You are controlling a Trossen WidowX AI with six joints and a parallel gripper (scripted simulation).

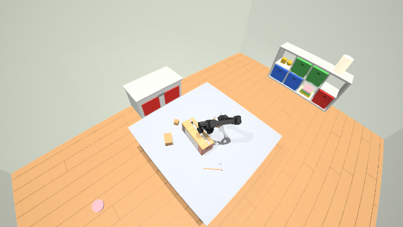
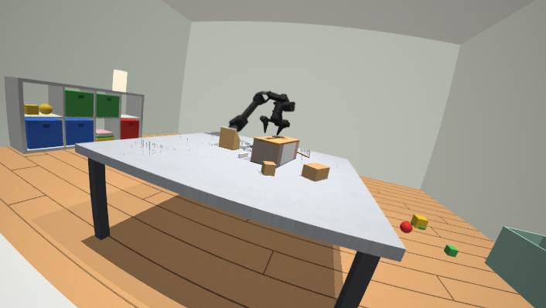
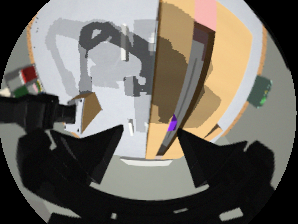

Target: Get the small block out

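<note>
My gripper tip is now 3 cm short of the box, 1 cm to the left of it and 8 cm above it. Round my gripper tip: thin stick 19 cm ahead, 34 cm to the left, 14 cm below.
</note>
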